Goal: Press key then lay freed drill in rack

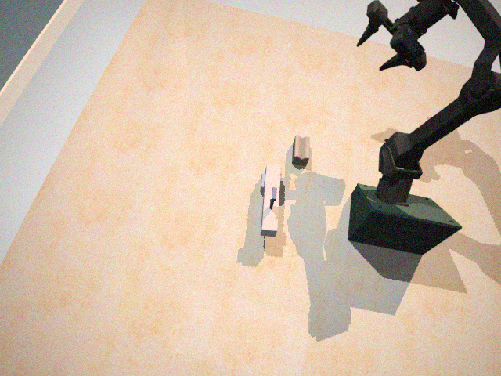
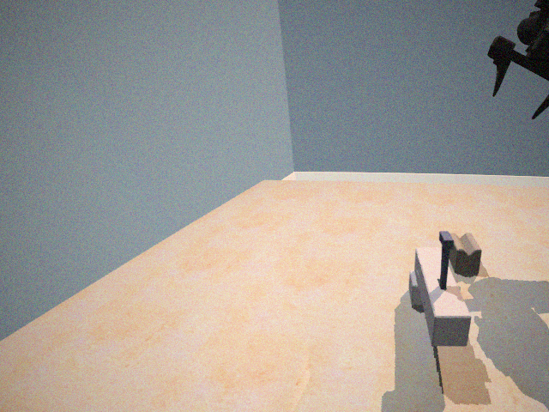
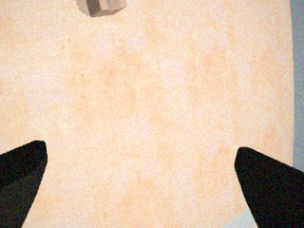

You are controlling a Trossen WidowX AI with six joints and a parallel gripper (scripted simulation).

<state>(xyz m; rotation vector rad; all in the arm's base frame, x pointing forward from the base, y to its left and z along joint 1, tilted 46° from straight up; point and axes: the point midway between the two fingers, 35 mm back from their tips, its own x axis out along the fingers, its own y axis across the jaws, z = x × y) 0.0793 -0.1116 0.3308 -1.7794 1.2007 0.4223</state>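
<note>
My gripper tip is 19 cm short of the dark key, 34 cm to the right of it and 14 cm above it. Also, from my gripper tip: drill (19 cm ahead, 29 cm to the left, 19 cm below); then rack (12 cm ahead, 14 cm to the left, 23 cm below).
</note>
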